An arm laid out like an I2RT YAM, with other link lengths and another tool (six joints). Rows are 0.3 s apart.
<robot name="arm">
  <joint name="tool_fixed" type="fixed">
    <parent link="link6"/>
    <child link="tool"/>
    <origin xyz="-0.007 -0.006 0.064" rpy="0.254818 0 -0.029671"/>
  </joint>
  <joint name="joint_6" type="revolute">
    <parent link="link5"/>
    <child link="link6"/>
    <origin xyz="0.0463 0 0.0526" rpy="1.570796 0 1.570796"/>
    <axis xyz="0 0 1"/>
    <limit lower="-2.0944" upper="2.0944"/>
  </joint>
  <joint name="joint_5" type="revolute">
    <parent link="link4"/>
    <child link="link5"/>
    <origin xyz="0.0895 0.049 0.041" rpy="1.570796 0 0"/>
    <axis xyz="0 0 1"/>
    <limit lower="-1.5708" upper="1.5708"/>
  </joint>
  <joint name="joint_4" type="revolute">
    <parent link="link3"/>
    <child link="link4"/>
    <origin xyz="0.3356 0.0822 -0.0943"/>
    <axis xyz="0 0 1"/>
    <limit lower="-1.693" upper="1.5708"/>
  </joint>
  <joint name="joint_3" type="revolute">
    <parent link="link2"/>
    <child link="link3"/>
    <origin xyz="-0.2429 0 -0.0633" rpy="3.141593 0 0"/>
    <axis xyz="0 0 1"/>
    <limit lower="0" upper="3.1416"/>
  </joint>
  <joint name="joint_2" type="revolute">
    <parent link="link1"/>
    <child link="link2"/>
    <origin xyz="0.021 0.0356 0.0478" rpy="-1.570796 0 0"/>
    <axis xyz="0 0 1"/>
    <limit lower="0" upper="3.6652"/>
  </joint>
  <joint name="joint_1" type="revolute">
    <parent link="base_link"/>
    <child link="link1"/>
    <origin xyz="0 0 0.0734"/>
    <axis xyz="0 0 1"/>
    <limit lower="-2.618" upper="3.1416"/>
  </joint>
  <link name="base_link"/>
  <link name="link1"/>
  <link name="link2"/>
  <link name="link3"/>
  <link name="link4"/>
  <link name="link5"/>
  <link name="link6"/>
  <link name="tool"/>
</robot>
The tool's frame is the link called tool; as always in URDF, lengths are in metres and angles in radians.
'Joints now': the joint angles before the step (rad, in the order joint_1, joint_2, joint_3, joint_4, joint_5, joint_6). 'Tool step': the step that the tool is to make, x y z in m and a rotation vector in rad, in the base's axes. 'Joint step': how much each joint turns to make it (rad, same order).
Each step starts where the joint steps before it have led.
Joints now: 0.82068, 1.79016, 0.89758, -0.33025, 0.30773, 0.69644
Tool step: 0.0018, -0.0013, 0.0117, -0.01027, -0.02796, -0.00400
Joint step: 0.00159, -0.03316, -0.00333, -0.01688, 0.02770, -0.00452
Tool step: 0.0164, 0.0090, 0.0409, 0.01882, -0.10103, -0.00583
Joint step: 0.00001, -0.06625, 0.03432, -0.01082, 0.05854, -0.02011
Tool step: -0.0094, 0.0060, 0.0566, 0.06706, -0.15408, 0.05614
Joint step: 0.03558, -0.19691, -0.08074, 0.06051, 0.04942, -0.05865
